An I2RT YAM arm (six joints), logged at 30 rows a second.
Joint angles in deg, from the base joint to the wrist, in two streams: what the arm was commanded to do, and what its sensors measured. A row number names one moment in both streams.
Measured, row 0:
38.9 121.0 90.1 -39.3 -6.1 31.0
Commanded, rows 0 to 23:
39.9 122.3 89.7 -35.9 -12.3 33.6
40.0 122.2 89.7 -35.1 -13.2 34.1
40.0 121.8 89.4 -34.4 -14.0 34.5
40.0 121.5 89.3 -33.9 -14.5 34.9
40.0 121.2 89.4 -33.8 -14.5 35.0
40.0 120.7 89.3 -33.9 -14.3 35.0
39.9 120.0 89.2 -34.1 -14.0 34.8
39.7 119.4 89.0 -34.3 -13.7 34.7
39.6 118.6 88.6 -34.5 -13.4 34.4
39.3 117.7 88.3 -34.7 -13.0 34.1
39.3 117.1 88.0 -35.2 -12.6 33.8
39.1 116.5 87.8 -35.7 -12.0 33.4
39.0 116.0 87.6 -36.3 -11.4 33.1
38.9 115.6 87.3 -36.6 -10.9 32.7
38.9 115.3 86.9 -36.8 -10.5 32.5
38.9 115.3 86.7 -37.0 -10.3 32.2
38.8 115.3 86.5 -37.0 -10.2 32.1
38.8 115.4 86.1 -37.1 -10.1 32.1
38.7 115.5 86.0 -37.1 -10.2 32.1
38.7 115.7 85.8 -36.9 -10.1 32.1
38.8 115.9 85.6 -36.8 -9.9 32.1
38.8 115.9 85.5 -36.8 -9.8 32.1
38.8 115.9 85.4 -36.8 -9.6 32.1
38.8 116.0 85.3 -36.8 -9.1 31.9
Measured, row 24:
39.0 117.1 86.0 -35.4 -10.6 32.6
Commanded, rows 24 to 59:
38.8 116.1 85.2 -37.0 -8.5 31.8
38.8 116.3 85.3 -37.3 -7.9 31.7
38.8 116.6 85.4 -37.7 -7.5 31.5
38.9 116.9 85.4 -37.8 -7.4 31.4
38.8 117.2 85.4 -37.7 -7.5 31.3
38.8 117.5 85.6 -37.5 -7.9 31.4
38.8 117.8 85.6 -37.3 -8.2 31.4
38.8 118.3 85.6 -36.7 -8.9 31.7
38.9 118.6 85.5 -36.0 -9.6 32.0
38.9 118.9 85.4 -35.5 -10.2 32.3
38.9 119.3 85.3 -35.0 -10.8 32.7
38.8 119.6 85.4 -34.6 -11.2 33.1
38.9 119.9 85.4 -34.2 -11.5 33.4
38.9 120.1 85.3 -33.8 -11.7 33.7
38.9 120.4 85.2 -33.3 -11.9 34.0
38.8 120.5 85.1 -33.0 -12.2 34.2
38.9 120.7 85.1 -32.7 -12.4 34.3
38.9 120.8 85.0 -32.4 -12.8 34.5
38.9 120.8 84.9 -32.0 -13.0 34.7
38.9 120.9 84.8 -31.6 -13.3 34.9
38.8 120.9 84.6 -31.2 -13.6 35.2
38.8 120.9 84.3 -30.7 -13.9 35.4
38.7 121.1 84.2 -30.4 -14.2 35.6
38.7 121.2 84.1 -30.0 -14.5 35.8
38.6 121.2 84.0 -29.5 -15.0 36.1
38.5 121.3 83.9 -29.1 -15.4 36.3
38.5 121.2 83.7 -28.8 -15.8 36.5
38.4 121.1 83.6 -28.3 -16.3 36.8
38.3 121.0 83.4 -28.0 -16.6 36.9
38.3 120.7 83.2 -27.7 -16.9 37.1
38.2 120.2 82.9 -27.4 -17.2 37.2
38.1 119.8 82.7 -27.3 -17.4 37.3
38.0 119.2 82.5 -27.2 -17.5 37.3
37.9 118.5 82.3 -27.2 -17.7 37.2
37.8 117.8 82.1 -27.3 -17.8 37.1
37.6 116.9 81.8 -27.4 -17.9 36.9
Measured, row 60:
37.8 119.0 83.1 -27.7 -16.5 36.8
